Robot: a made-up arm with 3 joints.
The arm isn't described. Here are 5 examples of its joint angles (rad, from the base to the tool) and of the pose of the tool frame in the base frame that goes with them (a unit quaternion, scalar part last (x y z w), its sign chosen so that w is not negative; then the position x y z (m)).
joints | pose
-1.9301 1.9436 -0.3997 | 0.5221 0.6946 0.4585 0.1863 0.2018 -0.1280 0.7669
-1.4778 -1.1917 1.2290 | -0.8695 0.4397 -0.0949 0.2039 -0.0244 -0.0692 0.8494
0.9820 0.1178 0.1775 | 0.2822 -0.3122 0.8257 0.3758 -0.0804 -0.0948 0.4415
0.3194 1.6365 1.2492 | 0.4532 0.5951 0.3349 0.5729 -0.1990 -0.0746 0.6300
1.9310 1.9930 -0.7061 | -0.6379 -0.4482 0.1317 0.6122 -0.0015 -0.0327 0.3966
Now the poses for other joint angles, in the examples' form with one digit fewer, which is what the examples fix.
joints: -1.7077 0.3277 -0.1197
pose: 0.894 0.271 -0.028 0.356 0.053 -0.182 0.809
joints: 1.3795 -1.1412 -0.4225
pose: -0.399 0.598 -0.664 0.205 0.057 -0.036 0.404
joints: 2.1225 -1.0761 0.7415
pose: 0.201 0.022 -0.952 0.229 0.188 -0.059 0.463
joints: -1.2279 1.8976 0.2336
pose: 0.443 0.761 0.376 0.288 0.054 -0.124 0.840
